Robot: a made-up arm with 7 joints.
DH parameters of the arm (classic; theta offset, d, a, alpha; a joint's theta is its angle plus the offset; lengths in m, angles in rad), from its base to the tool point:
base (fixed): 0 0 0 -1.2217
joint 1: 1.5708 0 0 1.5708
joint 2: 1.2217 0 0 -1.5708
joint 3: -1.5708 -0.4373 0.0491 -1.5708
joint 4: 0 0 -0.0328 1.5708
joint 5: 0 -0.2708 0 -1.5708
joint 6: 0 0 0 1.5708
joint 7: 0 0 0 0
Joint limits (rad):
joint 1: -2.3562..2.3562
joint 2: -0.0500..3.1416
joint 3: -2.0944..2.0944
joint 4: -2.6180..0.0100
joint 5: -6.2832..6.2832
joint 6: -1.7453..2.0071
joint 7: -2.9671..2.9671
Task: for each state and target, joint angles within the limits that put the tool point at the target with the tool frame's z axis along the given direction. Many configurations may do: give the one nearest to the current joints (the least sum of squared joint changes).
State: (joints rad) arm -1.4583 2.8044 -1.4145 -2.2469 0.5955 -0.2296 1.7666
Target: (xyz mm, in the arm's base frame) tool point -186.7 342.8 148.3 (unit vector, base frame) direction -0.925 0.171 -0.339
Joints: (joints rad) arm -1.6266 3.1348 -1.4573 -2.2041 0.4965 -0.6552 1.7666
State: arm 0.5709 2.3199 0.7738 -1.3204 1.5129 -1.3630 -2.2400
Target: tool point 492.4 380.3 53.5 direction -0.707 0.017 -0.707
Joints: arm 1.2736 2.4418 0.7382 -1.2706 2.2087 -1.2727 -2.2400
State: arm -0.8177 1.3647 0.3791 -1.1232 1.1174 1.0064 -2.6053
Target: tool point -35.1 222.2 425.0 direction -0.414 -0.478 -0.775
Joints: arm -1.0356 1.9823 0.5858 -1.9571 0.5123 1.3559 -2.6053
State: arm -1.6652 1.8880 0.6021 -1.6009 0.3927 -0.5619 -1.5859
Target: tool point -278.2 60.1 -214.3 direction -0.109 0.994 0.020
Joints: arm -2.3562 2.7648 1.4113 -2.4315 -0.4005 -0.1765 -1.5859
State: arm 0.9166 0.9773 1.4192 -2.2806 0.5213 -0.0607 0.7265
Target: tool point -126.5 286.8 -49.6 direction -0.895 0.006 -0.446
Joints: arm 1.1176 0.5624 1.2280 -2.5744 0.4523 -0.2455 0.7265
